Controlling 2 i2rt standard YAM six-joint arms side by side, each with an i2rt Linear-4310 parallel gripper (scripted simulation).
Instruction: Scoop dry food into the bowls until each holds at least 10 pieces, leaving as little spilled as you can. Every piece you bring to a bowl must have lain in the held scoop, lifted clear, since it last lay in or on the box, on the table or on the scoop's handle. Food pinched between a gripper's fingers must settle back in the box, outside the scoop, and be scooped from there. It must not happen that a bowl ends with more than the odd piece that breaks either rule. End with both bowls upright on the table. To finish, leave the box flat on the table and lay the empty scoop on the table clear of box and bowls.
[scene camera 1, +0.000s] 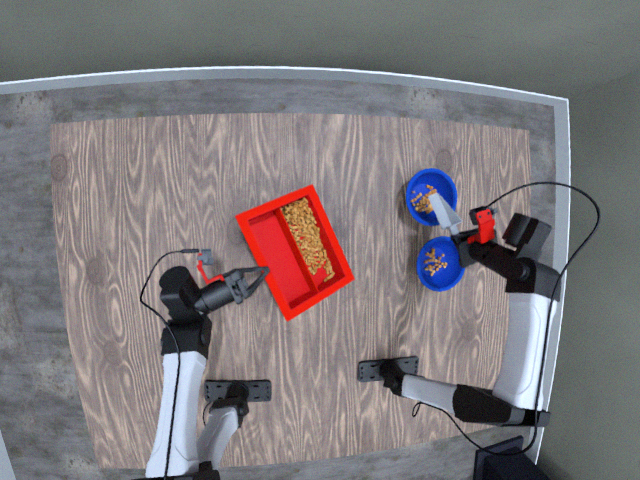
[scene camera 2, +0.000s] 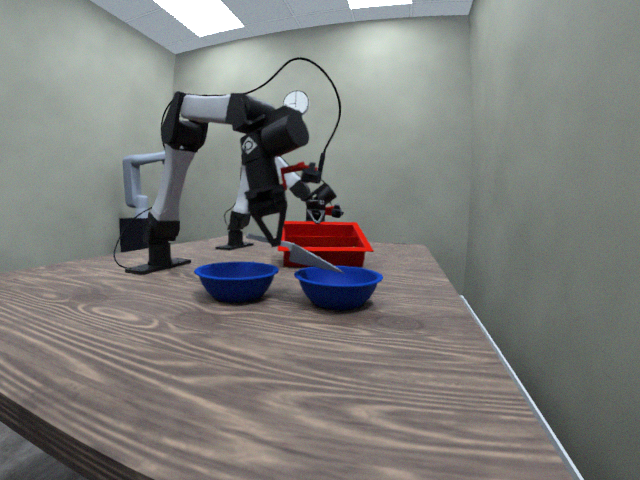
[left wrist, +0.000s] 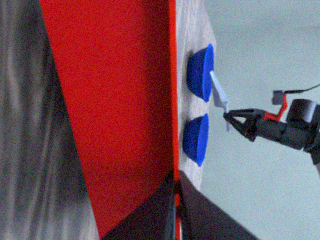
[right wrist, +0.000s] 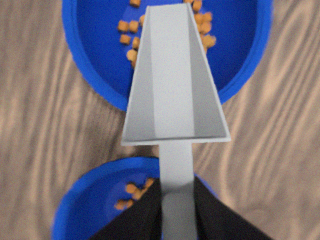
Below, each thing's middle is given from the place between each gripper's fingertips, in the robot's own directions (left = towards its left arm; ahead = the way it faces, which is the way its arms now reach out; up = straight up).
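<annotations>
With respect to the grey scoop (right wrist: 173, 102), my right gripper (scene camera 2: 276, 247) is 20 mm above it, 40 mm short of it and 10 mm to the right of it. The red box (scene camera 1: 295, 290) is 40 mm below my right hand and 420 mm to the left of it.
Counting from my left hand (scene camera 1: 268, 268), I find the red box 5 cm below it, 3 cm ahead of it and 8 cm to the right of it. The grey scoop is 3 cm below my left hand, 6 cm ahead of it and 48 cm to the right of it.
</annotations>
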